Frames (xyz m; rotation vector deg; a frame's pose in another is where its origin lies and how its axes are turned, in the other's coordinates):
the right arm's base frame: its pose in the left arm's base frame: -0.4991 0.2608 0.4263 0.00 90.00 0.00
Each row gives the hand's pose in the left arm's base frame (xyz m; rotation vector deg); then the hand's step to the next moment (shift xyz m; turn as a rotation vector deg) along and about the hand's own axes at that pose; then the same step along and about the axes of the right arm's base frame.
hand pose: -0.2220 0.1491 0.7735 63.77 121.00 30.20
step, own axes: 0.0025 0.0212 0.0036 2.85 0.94 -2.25
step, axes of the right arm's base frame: -0.0098 0.0139 0.0134 -1.04 2.81 -2.26
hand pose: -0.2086 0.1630 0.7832 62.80 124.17 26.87
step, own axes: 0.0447 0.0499 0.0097 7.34 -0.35 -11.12
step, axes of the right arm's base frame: -0.0039 0.0657 0.0160 -4.93 5.50 -11.09
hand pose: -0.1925 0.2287 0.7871 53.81 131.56 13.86
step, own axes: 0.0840 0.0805 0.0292 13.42 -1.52 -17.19
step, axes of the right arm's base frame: 0.0328 0.1140 0.0182 -6.22 9.20 -18.83
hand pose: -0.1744 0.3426 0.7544 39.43 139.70 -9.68
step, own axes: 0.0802 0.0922 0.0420 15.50 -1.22 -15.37
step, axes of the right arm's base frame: 0.0771 0.1028 0.0134 -3.55 9.88 -19.18
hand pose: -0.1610 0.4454 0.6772 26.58 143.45 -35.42
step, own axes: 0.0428 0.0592 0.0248 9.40 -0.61 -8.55
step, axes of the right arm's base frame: 0.0623 0.0454 0.0009 -1.52 5.71 -11.27
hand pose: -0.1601 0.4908 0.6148 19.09 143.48 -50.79
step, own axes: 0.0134 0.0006 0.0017 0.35 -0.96 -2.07
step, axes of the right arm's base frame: 0.0081 0.0003 -0.0108 -1.76 0.62 -1.36
